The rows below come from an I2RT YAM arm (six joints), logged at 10 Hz.
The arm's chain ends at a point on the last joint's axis. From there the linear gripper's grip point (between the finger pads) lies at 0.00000 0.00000 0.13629 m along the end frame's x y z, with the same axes.
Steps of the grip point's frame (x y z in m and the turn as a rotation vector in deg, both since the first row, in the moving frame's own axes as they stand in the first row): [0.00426 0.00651 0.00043 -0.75 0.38 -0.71]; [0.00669 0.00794 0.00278 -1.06 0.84 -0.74]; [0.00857 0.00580 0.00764 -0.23 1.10 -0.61]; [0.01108 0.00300 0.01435 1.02 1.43 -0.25]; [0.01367 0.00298 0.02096 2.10 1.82 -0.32]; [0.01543 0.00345 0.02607 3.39 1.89 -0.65]
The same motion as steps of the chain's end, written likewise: [0.00335 0.00473 0.00044 -0.75 0.38 -0.71]; [0.00468 0.00543 0.00282 -1.06 0.84 -0.74]; [0.00595 0.00527 0.00767 -0.23 1.10 -0.61]; [0.00768 0.00543 0.01441 1.02 1.43 -0.25]; [0.00936 0.00799 0.02112 2.10 1.82 -0.32]; [0.01098 0.01153 0.02638 3.39 1.89 -0.65]
